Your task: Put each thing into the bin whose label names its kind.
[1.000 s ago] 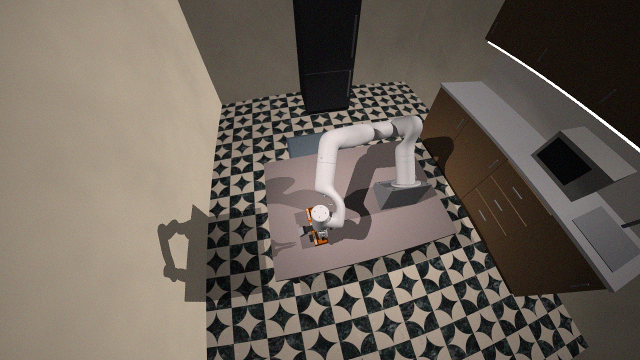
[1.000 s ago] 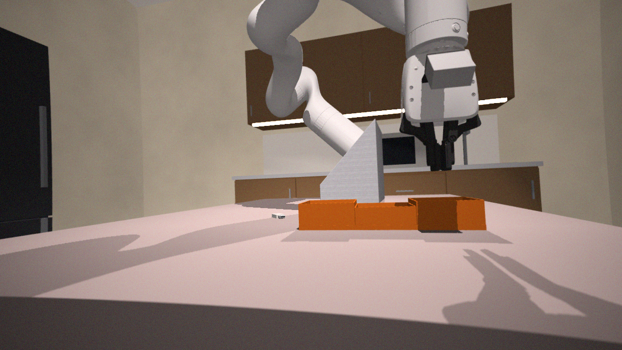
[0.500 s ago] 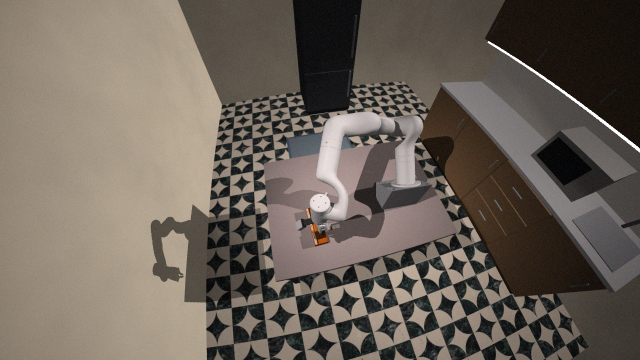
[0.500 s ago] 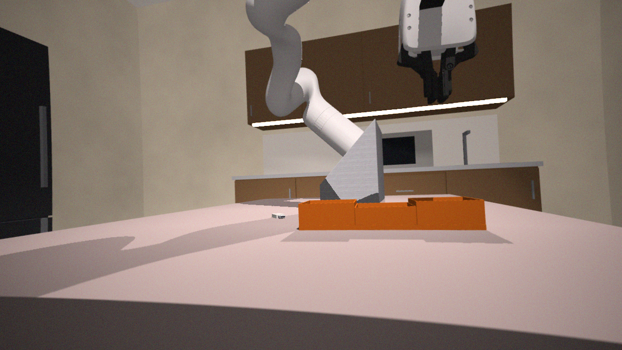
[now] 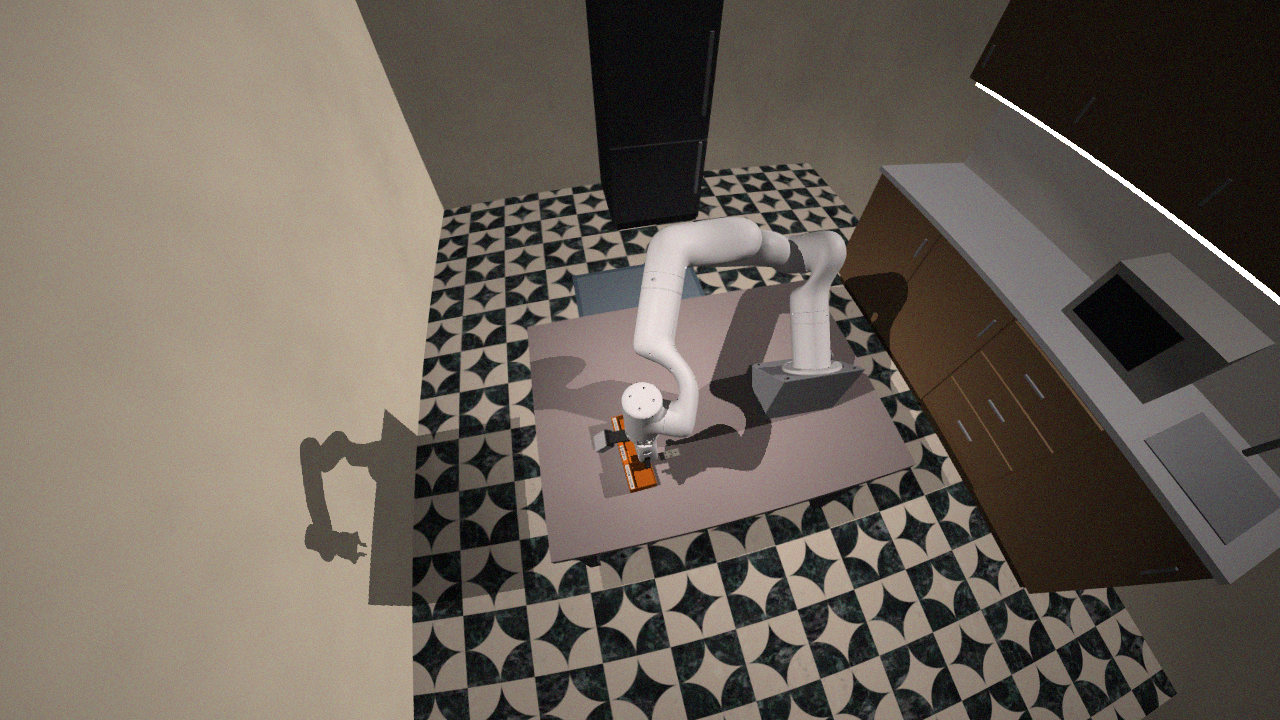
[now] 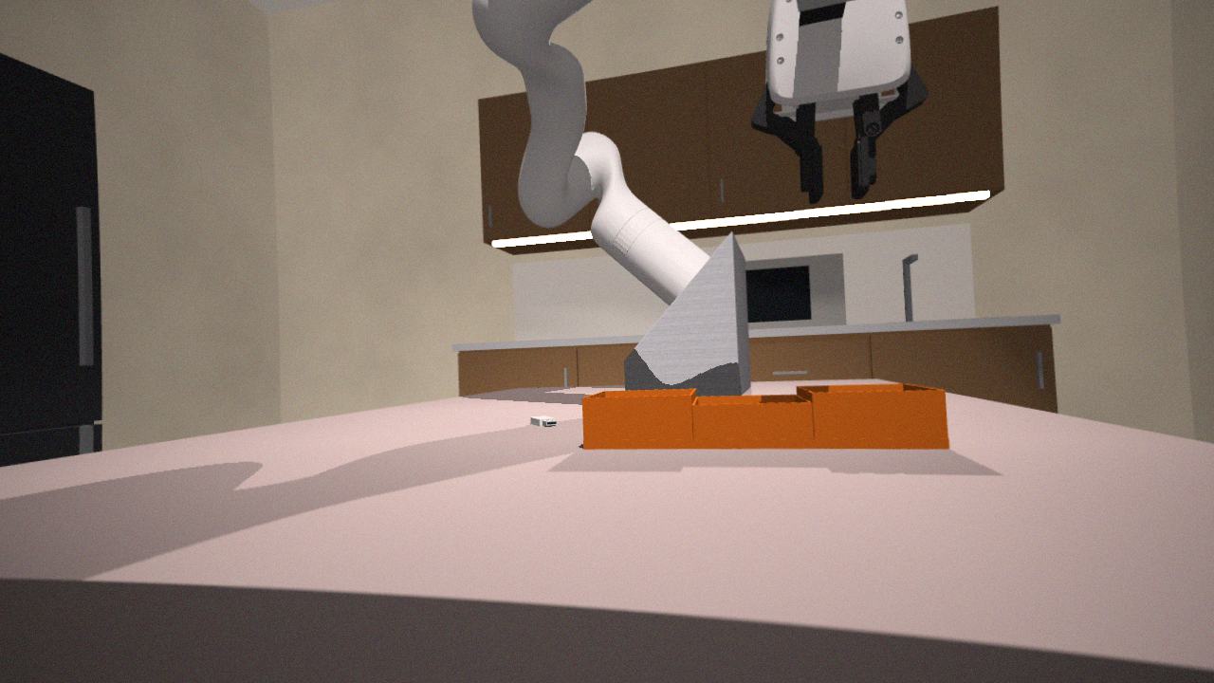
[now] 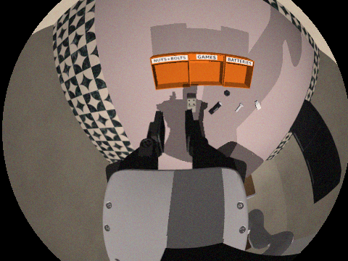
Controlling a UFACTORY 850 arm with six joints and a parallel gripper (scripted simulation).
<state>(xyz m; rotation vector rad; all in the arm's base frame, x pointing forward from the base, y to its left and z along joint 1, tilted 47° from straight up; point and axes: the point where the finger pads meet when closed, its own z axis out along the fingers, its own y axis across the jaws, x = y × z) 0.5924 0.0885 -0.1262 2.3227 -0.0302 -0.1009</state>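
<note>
Right now the black battery is 200 mm below my hand, 120 mm to the right of it and 110 mm behind it. The rest, counted from my hand: black nut (210 mm below, 150 mm to the right, 60 mm behind); then joined orange bins (190 mm below, 80 mm to the right, 20 mm ahead); then white domino (210 mm below, 100 mm behind, 40 mm to the right).
</note>
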